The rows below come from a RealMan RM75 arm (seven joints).
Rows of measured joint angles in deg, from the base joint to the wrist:
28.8, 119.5, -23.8, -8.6, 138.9, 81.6, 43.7
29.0, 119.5, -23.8, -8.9, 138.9, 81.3, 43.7
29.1, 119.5, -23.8, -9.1, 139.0, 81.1, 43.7
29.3, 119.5, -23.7, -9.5, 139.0, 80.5, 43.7
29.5, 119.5, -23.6, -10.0, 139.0, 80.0, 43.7
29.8, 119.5, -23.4, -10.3, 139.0, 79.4, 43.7
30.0, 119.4, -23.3, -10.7, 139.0, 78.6, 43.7
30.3, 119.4, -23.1, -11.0, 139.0, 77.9, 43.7
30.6, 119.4, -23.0, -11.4, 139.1, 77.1, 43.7
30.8, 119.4, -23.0, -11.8, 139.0, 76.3, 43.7
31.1, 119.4, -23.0, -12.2, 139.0, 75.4, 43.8
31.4, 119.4, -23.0, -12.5, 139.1, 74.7, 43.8
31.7, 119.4, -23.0, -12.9, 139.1, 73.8, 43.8
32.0, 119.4, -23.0, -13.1, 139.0, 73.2, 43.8
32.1, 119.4, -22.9, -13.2, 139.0, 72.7, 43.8
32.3, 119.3, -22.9, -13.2, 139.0, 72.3, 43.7
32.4, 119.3, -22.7, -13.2, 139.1, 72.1, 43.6
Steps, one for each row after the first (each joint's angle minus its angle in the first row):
0.2, 0.0, 0.0, -0.3, 0.0, -0.3, 0.0
0.3, 0.0, 0.0, -0.5, 0.1, -0.5, 0.0
0.5, 0.0, 0.1, -0.9, 0.1, -1.1, 0.0
0.7, 0.0, 0.2, -1.4, 0.1, -1.6, 0.0
1.0, 0.0, 0.4, -1.7, 0.1, -2.2, 0.0
1.2, -0.1, 0.5, -2.1, 0.1, -3.0, 0.0
1.5, -0.1, 0.7, -2.4, 0.1, -3.7, 0.0
1.8, -0.1, 0.8, -2.8, 0.2, -4.5, 0.0
2.0, -0.1, 0.8, -3.2, 0.1, -5.3, 0.0
2.3, -0.1, 0.8, -3.6, 0.1, -6.2, 0.1
2.6, -0.1, 0.8, -3.9, 0.2, -6.9, 0.1
2.9, -0.1, 0.8, -4.3, 0.2, -7.8, 0.1
3.2, -0.1, 0.8, -4.5, 0.1, -8.4, 0.1
3.3, -0.1, 0.9, -4.6, 0.1, -8.9, 0.1
3.5, -0.2, 0.9, -4.6, 0.1, -9.3, 0.0
3.6, -0.2, 1.1, -4.6, 0.2, -9.5, -0.1

